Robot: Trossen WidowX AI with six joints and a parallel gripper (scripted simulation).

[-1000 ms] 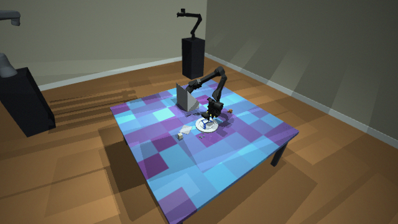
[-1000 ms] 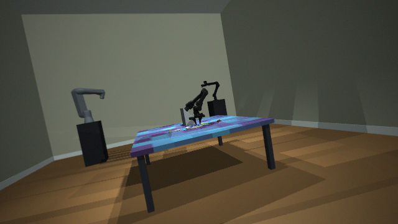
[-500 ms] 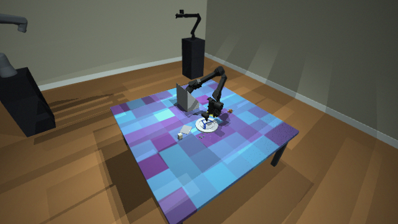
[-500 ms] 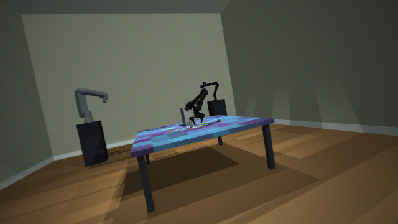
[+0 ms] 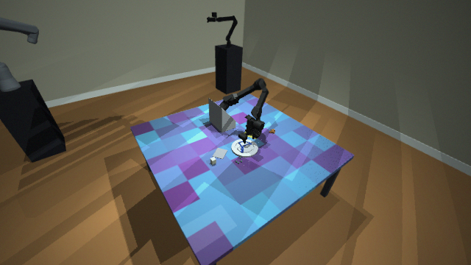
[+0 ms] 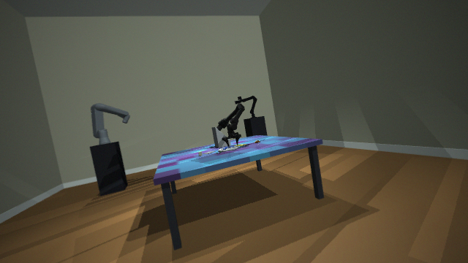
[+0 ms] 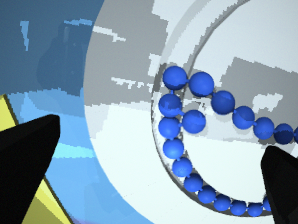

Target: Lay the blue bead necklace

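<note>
The round white bead board lies 6 cm to the right of my gripper tip, 2 cm ahead of it and 1 cm below it. Also, from my gripper tip: cream cube: 34 cm to the right, 1 cm ahead; then yellow patch: 10 cm to the left, 8 cm behind, 2 cm below; then flat grey square: 24 cm to the right, 4 cm behind, 2 cm below.
</note>
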